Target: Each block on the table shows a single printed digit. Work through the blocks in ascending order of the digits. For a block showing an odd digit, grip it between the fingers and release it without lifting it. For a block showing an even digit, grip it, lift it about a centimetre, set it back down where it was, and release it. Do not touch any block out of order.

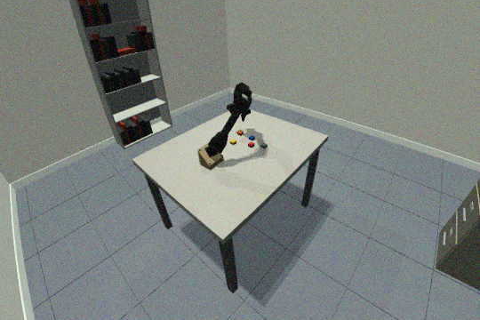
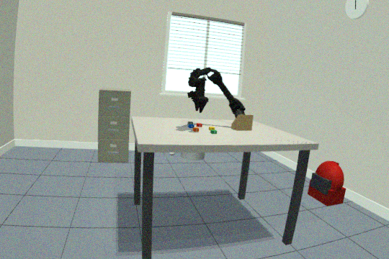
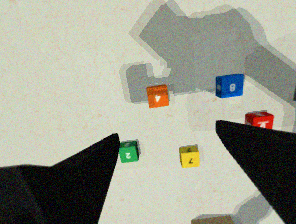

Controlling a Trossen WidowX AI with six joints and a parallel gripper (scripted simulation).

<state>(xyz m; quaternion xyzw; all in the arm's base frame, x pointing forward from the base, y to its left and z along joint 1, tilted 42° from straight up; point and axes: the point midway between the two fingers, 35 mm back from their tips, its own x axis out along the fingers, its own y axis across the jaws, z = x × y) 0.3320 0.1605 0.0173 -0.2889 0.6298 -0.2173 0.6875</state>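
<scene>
My gripper tip is now 9 cm past the green block, 6 cm to the right of it and 11 cm above it. The rest, counted from my gripper tip: yellow block 11 cm behind, 5 cm to the right, 11 cm below; blue block 2 cm ahead, 11 cm to the right, 11 cm below; orange block 1 cm ahead, 11 cm below.
</scene>
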